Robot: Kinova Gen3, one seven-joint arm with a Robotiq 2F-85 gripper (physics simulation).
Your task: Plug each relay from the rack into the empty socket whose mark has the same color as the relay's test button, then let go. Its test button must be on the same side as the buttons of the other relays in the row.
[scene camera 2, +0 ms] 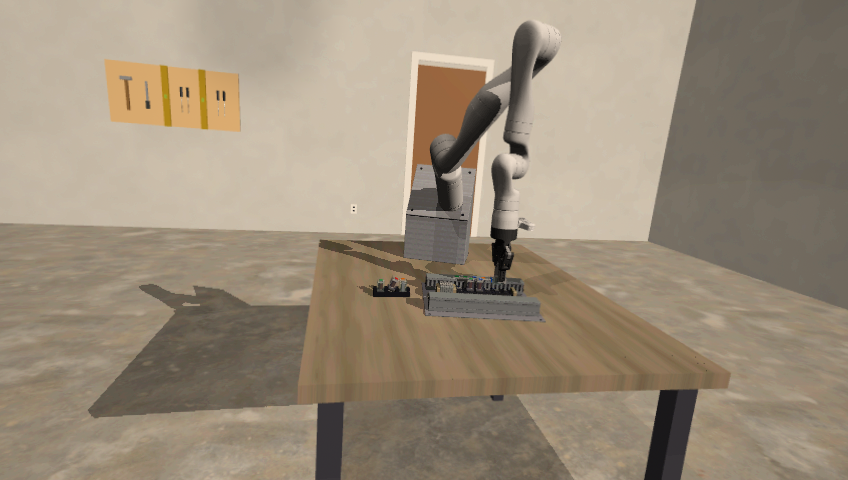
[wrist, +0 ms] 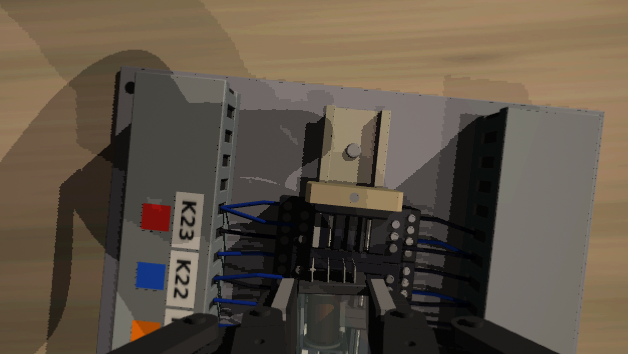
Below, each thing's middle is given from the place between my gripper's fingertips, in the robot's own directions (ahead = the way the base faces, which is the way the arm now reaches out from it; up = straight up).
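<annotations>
With the tan end stop (wrist: 316,192) as the reference, I find my hand 30 mm to the right of it, 30 mm short of it and 40 mm above it.
</annotations>
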